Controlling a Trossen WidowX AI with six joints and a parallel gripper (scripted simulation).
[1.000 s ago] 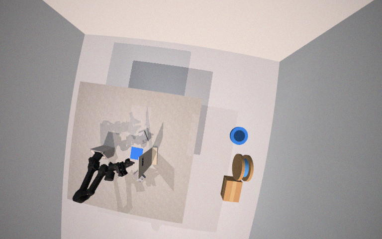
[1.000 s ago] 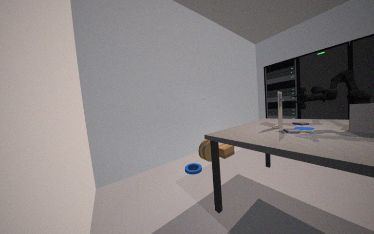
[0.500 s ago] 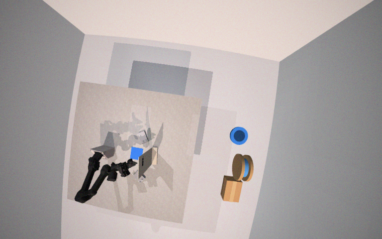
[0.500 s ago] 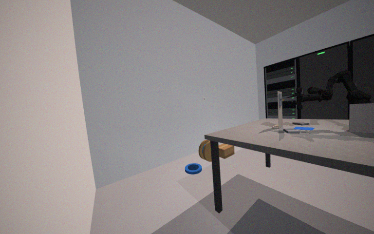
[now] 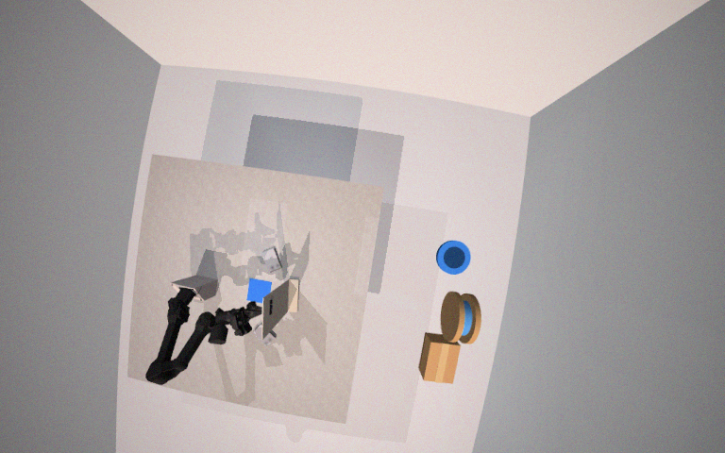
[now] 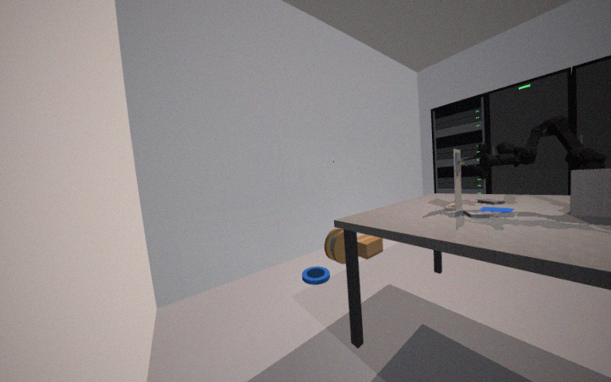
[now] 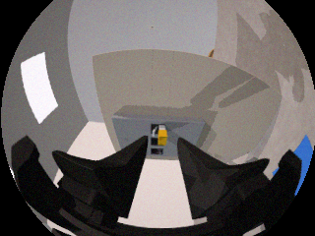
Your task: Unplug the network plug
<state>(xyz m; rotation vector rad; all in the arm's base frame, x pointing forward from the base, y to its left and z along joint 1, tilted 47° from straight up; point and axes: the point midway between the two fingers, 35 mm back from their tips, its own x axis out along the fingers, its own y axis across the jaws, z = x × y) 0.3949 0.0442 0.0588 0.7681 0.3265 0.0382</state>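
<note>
Right now my gripper tip is 10 mm short of the network plug. The rest, counted from my gripper tip: upright panel (100 mm below, 30 mm ahead, 10 mm to the left); then blue marked square (260 mm below, 130 mm behind).
</note>
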